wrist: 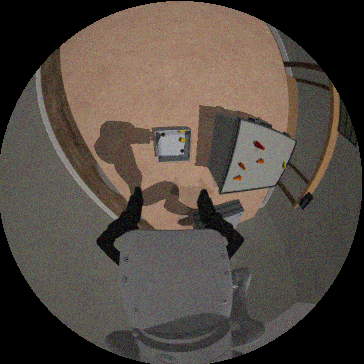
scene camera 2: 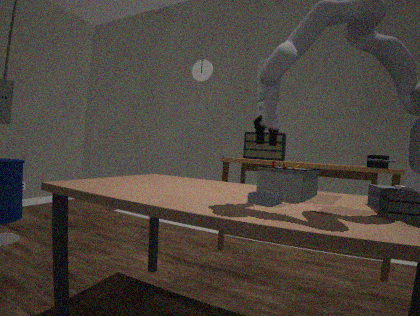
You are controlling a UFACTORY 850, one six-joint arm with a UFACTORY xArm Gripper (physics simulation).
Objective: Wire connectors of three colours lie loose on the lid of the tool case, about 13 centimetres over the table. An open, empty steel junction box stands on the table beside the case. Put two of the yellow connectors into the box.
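The grey junction box (scene camera 2: 265, 198) (wrist: 173, 158) stands open on the table beside the tool case (scene camera 2: 301, 186) (wrist: 221, 150). Inside the box, in the wrist view, lie one yellow connector (wrist: 183, 140) and another yellow connector (wrist: 181, 132) close to the far wall. On the pale case lid (wrist: 267, 175) lie a red connector (wrist: 259, 145), an orange connector (wrist: 241, 166), a second orange one (wrist: 260, 161), a third orange one (wrist: 237, 178), and a yellow connector (wrist: 284, 165) at the right edge. My gripper (scene camera 2: 267, 143) (wrist: 170, 194) is open and empty, high above the box area.
A grey slatted unit (scene camera 2: 381, 201) (wrist: 231, 212) stands on the table (scene camera 2: 150, 187) (wrist: 165, 65), on the near side of the case in the wrist view. A wooden bench (scene camera 2: 340, 166) with a drawer cabinet (scene camera 2: 265, 152) stands behind. A blue bin (scene camera 2: 11, 190) is at far left.
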